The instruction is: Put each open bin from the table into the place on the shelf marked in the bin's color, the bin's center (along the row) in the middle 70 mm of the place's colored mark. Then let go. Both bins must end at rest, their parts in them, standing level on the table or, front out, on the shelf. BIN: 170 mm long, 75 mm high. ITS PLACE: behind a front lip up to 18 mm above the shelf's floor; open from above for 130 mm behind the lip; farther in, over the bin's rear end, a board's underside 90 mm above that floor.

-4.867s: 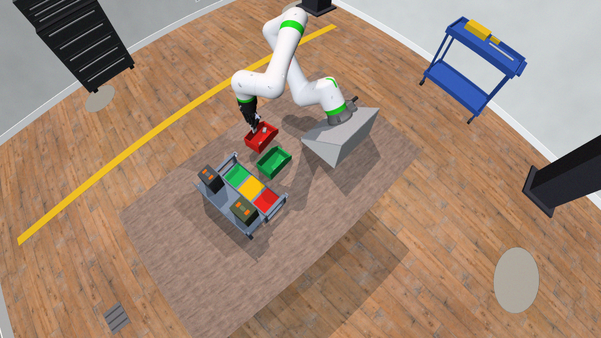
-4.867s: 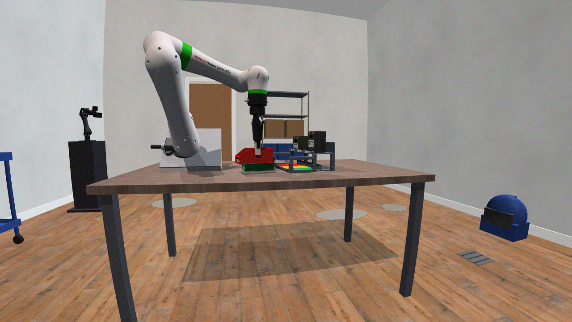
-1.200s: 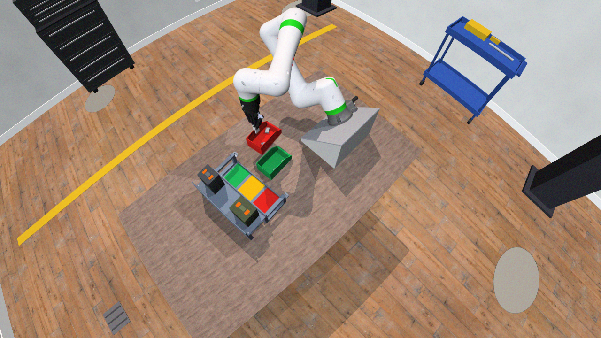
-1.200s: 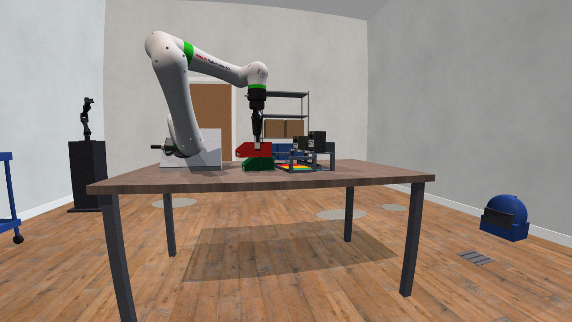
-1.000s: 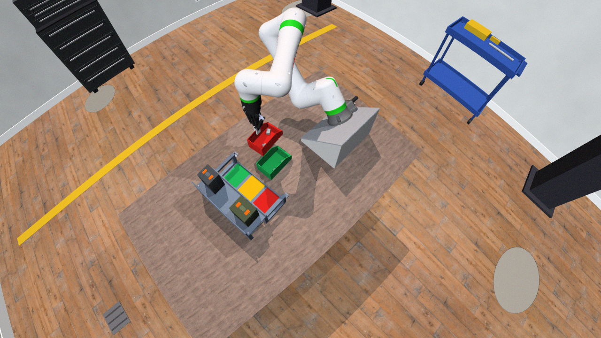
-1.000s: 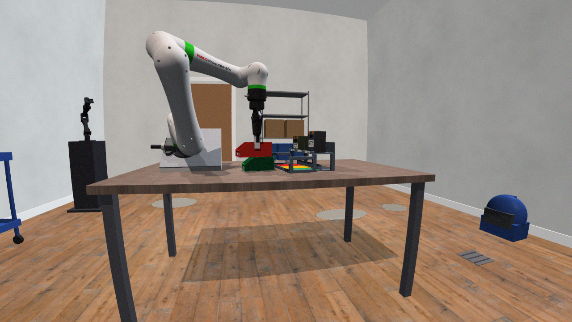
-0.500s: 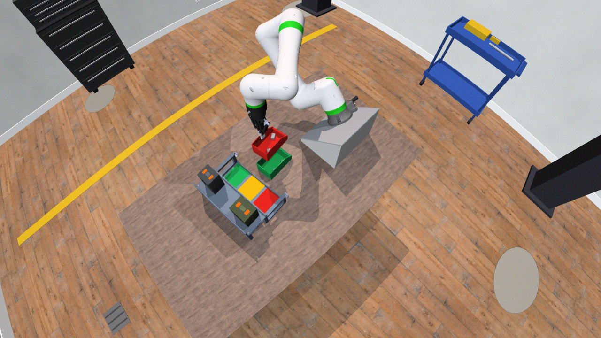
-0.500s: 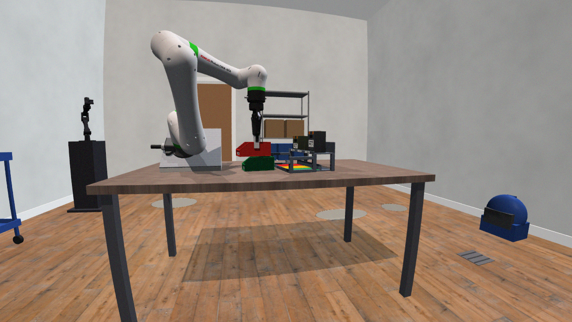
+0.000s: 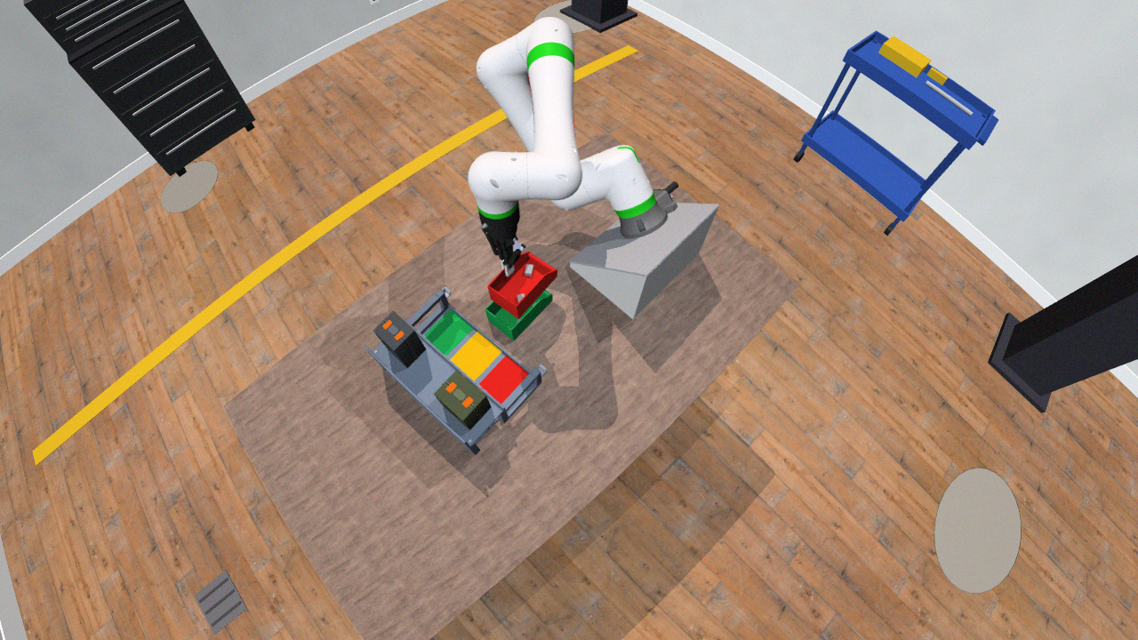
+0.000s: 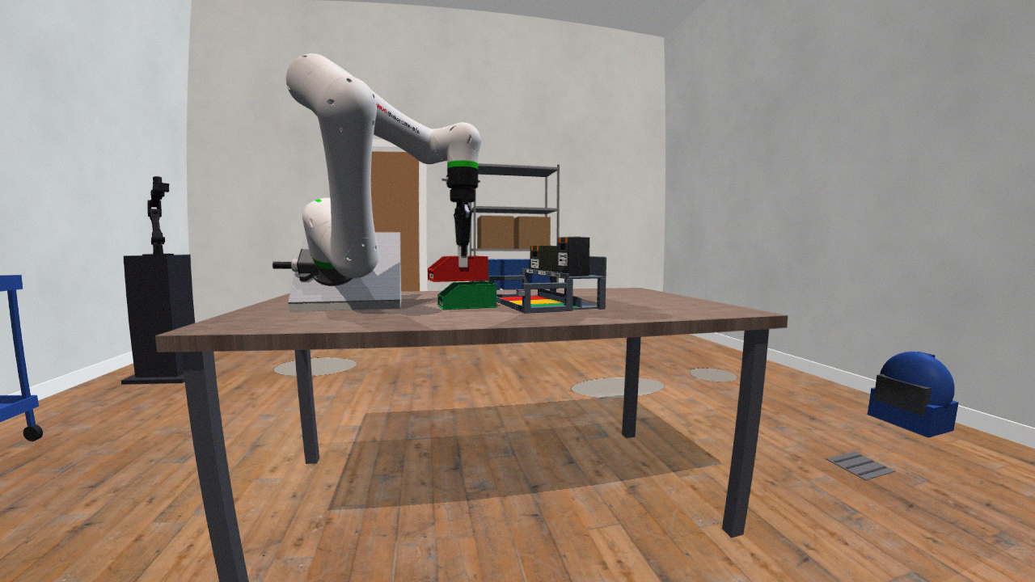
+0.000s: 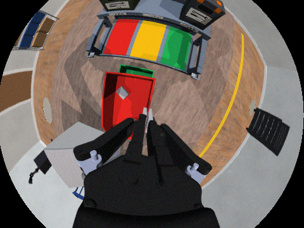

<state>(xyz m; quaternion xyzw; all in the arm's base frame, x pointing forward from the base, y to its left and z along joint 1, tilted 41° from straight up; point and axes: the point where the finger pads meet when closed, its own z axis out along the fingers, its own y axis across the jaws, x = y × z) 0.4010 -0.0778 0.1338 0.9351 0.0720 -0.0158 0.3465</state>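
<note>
The red bin lies 10 mm behind my hand, 50 mm to the left of it and 40 mm below it. Also, from my hand: green bin 20 mm ahead, 60 mm to the left, 120 mm below.
</note>
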